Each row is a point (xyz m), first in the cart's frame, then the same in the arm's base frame.
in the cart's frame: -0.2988 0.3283 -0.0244
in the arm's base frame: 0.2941 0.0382 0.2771
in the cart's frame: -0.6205 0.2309 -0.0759
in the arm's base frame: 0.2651 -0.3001 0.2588
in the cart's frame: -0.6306 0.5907 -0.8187
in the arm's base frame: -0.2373 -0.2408 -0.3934
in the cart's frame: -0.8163 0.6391 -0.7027
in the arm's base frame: -0.3165 -0.3871 -0.2431
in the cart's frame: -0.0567 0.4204 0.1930
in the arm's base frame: 0.3395 0.3138 0.4678
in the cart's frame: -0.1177 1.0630 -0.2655
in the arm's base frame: -0.3738 0.4492 0.1519
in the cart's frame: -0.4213 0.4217 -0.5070
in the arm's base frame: 0.0578 -0.0812 -0.1548
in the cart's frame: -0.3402 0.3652 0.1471
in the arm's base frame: 0.2858 0.0265 0.4568
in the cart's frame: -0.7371 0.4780 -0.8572
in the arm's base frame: -0.1781 -0.3832 -0.4353
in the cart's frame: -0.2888 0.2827 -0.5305
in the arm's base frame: 0.2236 -0.0092 -0.2240
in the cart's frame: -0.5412 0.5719 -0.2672
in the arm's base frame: -0.0646 -0.1201 0.1244
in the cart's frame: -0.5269 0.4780 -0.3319
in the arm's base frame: 0.0114 -0.1454 0.0419
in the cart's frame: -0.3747 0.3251 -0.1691
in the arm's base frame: 0.2389 -0.0452 0.1479
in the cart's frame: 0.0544 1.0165 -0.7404
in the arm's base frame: -0.3828 0.5549 -0.3441
